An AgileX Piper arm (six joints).
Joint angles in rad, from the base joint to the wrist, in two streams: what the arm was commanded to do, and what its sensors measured. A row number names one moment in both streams.
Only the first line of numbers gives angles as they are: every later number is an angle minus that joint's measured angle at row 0.
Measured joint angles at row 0:
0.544, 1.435, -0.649, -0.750, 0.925, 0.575
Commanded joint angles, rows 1 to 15:
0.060, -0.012, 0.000, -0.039, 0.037, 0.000
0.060, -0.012, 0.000, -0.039, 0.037, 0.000
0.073, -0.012, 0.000, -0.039, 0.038, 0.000
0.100, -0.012, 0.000, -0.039, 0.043, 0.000
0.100, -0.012, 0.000, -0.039, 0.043, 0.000
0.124, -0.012, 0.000, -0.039, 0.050, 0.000
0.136, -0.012, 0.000, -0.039, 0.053, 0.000
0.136, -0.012, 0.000, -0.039, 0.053, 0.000
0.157, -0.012, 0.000, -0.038, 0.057, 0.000
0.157, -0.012, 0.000, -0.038, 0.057, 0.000
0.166, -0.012, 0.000, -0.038, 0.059, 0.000
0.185, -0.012, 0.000, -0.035, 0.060, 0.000
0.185, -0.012, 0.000, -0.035, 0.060, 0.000
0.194, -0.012, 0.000, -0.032, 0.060, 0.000
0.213, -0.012, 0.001, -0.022, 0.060, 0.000
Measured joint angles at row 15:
0.191, 0.000, 0.000, 0.018, 0.020, 0.000
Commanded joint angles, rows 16 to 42:
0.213, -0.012, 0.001, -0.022, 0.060, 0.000
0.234, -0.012, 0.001, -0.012, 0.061, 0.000
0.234, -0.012, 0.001, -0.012, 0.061, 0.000
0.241, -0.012, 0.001, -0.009, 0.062, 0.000
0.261, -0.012, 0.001, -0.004, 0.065, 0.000
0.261, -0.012, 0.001, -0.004, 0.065, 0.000
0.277, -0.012, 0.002, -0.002, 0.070, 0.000
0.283, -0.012, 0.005, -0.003, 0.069, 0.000
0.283, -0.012, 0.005, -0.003, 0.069, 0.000
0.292, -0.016, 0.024, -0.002, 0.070, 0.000
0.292, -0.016, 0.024, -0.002, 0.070, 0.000
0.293, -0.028, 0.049, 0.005, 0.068, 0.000
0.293, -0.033, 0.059, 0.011, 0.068, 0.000
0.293, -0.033, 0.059, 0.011, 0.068, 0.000
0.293, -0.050, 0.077, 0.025, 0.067, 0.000
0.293, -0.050, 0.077, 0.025, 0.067, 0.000
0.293, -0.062, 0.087, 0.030, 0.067, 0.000
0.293, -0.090, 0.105, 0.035, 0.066, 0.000
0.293, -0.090, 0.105, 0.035, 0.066, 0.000
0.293, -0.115, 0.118, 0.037, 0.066, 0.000
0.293, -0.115, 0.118, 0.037, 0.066, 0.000
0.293, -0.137, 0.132, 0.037, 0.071, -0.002
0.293, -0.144, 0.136, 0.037, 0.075, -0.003
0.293, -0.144, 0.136, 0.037, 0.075, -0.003
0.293, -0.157, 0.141, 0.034, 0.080, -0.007
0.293, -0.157, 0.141, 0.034, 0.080, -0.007
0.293, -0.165, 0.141, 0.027, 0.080, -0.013
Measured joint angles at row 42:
0.292, -0.148, 0.137, 0.089, 0.046, -0.001
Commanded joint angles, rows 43 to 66:
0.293, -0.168, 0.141, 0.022, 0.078, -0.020
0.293, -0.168, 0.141, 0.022, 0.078, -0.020
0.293, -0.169, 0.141, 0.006, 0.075, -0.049
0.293, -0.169, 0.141, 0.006, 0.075, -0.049
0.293, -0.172, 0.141, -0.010, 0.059, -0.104
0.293, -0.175, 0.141, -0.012, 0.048, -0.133
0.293, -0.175, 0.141, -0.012, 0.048, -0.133
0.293, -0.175, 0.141, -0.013, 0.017, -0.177
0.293, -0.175, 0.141, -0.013, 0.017, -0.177
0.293, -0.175, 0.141, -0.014, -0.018, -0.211
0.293, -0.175, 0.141, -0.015, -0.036, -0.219
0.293, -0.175, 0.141, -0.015, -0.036, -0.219
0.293, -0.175, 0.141, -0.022, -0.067, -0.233
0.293, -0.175, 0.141, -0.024, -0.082, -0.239
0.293, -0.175, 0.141, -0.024, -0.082, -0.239
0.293, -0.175, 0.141, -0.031, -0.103, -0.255
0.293, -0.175, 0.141, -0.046, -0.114, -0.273
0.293, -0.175, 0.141, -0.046, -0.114, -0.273
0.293, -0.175, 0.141, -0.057, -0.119, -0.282
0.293, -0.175, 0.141, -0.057, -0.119, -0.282
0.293, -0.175, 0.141, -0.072, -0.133, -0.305
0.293, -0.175, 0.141, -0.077, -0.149, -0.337
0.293, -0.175, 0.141, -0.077, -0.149, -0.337
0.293, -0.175, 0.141, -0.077, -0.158, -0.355
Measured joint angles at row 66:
0.292, -0.169, 0.140, -0.012, -0.139, -0.302
